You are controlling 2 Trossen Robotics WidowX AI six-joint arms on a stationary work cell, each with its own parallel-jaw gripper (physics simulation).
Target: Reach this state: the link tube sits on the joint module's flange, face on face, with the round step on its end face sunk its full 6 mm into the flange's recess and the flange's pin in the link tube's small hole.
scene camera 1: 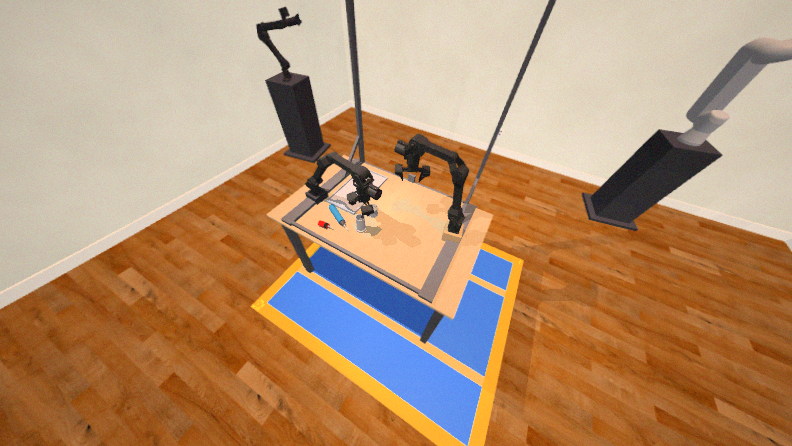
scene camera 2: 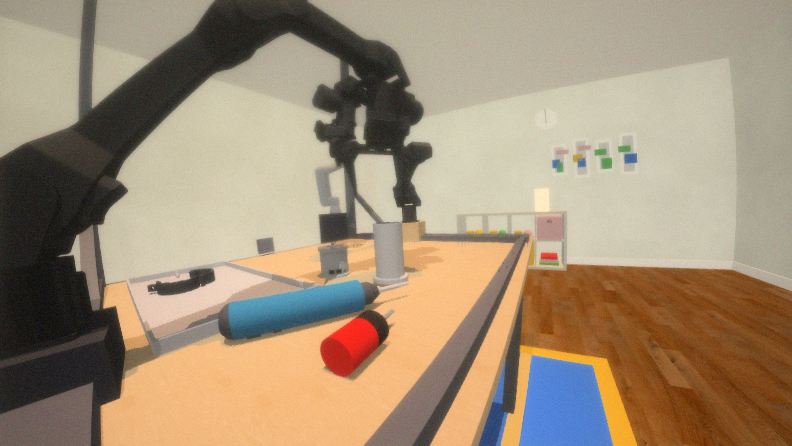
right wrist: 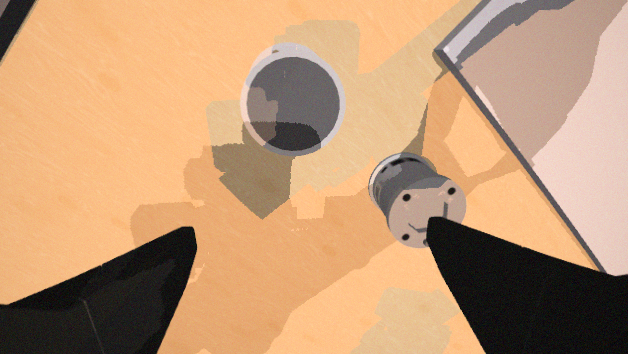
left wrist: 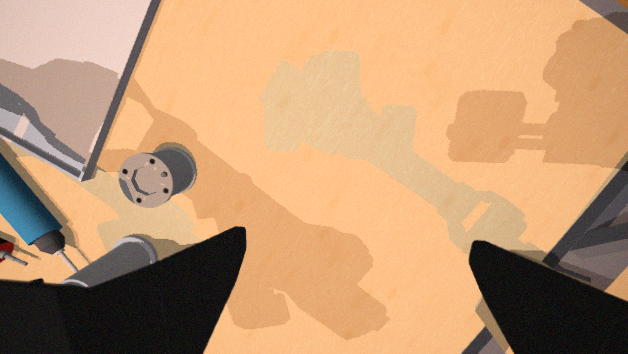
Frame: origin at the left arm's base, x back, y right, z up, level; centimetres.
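Where they show: left gripper, fingertip midpoint: (scene camera 1: 410, 181) (scene camera 2: 343, 169) (left wrist: 356, 244); right gripper, fingertip midpoint: (scene camera 2: 380, 195) (right wrist: 312, 232); left arm's base, link origin: (scene camera 1: 454, 228) (scene camera 2: 409, 222); right arm's base, link origin: (scene camera 1: 316, 191) (scene camera 2: 29, 339).
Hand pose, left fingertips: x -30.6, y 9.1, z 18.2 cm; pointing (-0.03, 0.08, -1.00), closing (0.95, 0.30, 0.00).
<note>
Each offset is from my left fingertips to the top centre of the thing. "spot": to the spot under its first point.
The grey link tube @(dx -21.7, dy -23.1, dz -14.9 cm) (scene camera 1: 360, 223) (scene camera 2: 389, 252) (left wrist: 117, 260) (right wrist: 300, 49) stands upright on the table, its wider ring at the bottom; its open top shows in the right wrist view. The joint module @(dx -19.7, dy -9.5, dz -19.1 cm) (scene camera 1: 374, 211) (scene camera 2: 333, 260) (left wrist: 150, 177) (right wrist: 425, 200) stands upright beside it, apart, flange face up with recess and small holes. My right gripper (scene camera 1: 360, 205) (scene camera 2: 382, 166) (right wrist: 312, 232) is open and empty above the table near both parts; one finger covers part of the flange in its wrist view. My left gripper (scene camera 1: 411, 176) (left wrist: 356, 244) is open and empty, high above the table.
A shallow tray @(dx -37.5, dy +7.9, dz -23.9 cm) (scene camera 1: 378, 180) (scene camera 2: 188, 335) (left wrist: 120, 95) (right wrist: 525, 162) lies close to the module, with a black curved part @(spot: dx -40.9, dy +9.4, dz -23.2 cm) (scene camera 2: 182, 282) in it. A blue tool @(spot: dx -38.7, dy -21.0, dz -21.7 cm) (scene camera 1: 336, 214) (scene camera 2: 296, 310) (left wrist: 27, 200) and a red-handled tool @(dx -41.1, dy -29.3, dz -22.1 cm) (scene camera 1: 323, 224) (scene camera 2: 351, 343) lie near the tube.
</note>
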